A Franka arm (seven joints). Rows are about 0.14 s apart.
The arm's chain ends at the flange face. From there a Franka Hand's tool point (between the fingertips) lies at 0.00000 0.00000 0.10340 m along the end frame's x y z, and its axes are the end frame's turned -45 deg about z.
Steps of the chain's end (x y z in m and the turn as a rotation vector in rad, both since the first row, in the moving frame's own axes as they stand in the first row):
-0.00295, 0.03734, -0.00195, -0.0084, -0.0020, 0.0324
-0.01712, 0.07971, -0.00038, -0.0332, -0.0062, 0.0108
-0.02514, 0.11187, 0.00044, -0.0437, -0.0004, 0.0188
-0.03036, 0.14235, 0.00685, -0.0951, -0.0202, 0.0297
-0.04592, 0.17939, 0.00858, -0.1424, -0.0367, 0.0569
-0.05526, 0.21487, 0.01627, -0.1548, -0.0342, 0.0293
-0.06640, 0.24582, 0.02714, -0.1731, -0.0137, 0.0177
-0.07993, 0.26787, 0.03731, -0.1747, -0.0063, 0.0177
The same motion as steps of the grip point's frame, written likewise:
-0.02926, 0.02477, -0.00195, -0.0045, -0.0074, 0.0324
-0.07136, 0.04622, -0.00044, -0.0191, -0.0279, 0.0108
-0.10013, 0.06446, 0.00034, -0.0306, -0.0312, 0.0188
-0.13062, 0.08453, 0.00636, -0.0530, -0.0815, 0.0297
-0.17258, 0.10170, 0.00746, -0.0747, -0.1266, 0.0569
-0.20490, 0.12144, 0.01497, -0.0853, -0.1336, 0.0293
-0.23446, 0.13834, 0.02559, -0.1127, -0.1321, 0.0177
-0.25921, 0.14503, 0.03573, -0.1191, -0.1280, 0.0177

